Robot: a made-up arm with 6 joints.
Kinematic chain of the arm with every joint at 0, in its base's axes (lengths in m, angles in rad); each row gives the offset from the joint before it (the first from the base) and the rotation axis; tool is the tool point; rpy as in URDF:
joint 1: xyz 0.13 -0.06 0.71 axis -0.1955 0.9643 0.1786
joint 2: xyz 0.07 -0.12 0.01 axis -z
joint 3: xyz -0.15 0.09 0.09 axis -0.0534 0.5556 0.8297
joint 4: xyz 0.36 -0.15 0 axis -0.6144 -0.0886 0.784
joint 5: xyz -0.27 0.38 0 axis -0.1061 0.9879 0.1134
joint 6: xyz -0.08 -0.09 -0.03 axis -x
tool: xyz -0.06 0 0.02 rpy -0.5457 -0.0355 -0.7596
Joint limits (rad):
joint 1: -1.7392..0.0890
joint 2: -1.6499..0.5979
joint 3: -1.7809..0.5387
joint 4: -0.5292..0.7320
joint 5: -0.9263..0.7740
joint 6: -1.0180..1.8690
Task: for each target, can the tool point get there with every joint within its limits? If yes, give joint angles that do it. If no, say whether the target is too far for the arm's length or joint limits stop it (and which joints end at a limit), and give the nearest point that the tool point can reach.
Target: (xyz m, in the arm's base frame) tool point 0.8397 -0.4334 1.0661
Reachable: no: joint limits stop it (at a limit: joint 1, joint 2, joint 4, joint 5, joint 6) | nearest point 0.4369 -0.1455 0.9687 | short by 0.505 m
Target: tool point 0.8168 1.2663 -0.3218
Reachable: no: too far | nearest point 0.1099 0.1708 0.4387 | short by 1.509 m
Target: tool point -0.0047 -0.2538 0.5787
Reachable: yes | joints -0.3971 -0.8715 -0.8996 0.5051 -0.1037 0.0672
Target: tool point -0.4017 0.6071 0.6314
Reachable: no: joint limits stop it (at a limit: joint 1, joint 3, joint 4) | nearest point -0.1264 0.1936 0.6807 | short by 0.499 m
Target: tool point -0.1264 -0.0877 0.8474
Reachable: yes | joints -0.2500 -0.7228 0.0831 -0.1204 0.5757 0.1578
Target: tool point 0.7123 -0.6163 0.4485
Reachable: no: joint limits stop it (at a limit: joint 1, joint 2, joint 4, joint 6) | nearest point 0.3319 -0.3997 0.6349 | short by 0.476 m
